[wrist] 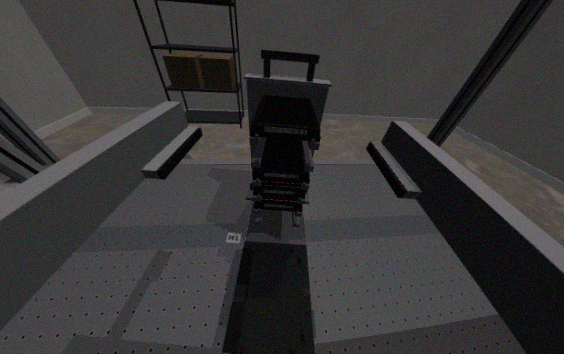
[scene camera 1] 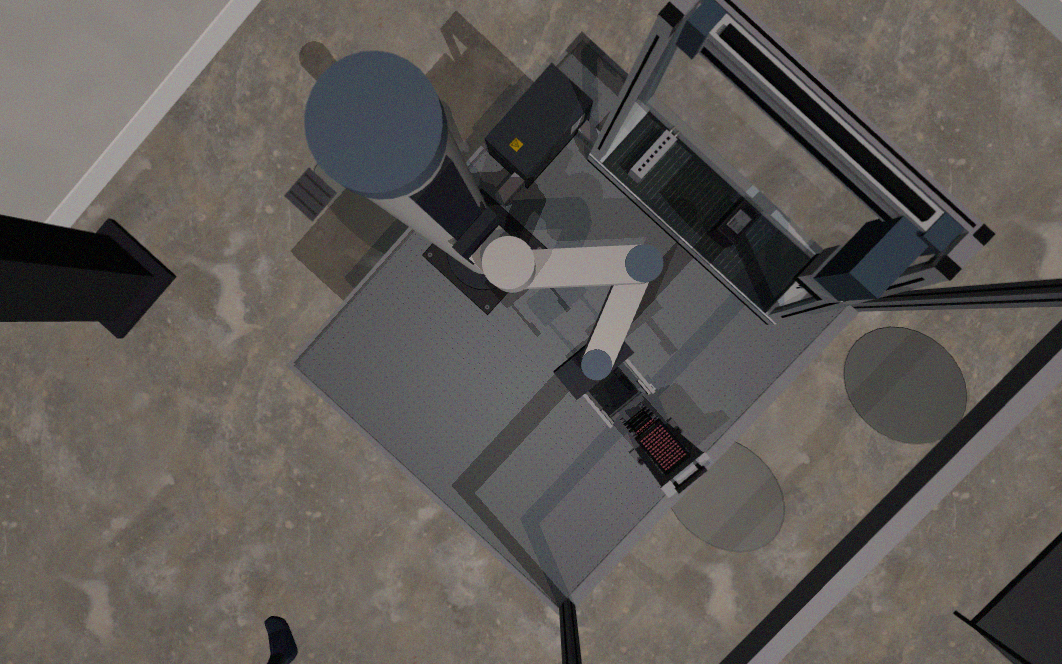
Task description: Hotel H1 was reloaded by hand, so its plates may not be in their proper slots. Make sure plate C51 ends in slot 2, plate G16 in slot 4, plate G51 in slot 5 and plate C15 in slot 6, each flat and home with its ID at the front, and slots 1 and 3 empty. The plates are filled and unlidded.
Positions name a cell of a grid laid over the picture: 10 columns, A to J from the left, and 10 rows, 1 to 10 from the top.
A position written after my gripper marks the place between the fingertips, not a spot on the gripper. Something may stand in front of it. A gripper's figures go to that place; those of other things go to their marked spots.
Labels:
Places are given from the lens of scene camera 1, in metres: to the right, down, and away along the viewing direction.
my gripper (scene camera 1: F7): 0.26, 0.20, 1.02
hotel H1 (scene camera 1: G8): 0.35, 0.39, 1.07
flat dark stand (scene camera 1: F6): 0.26, 0.19, 1.28

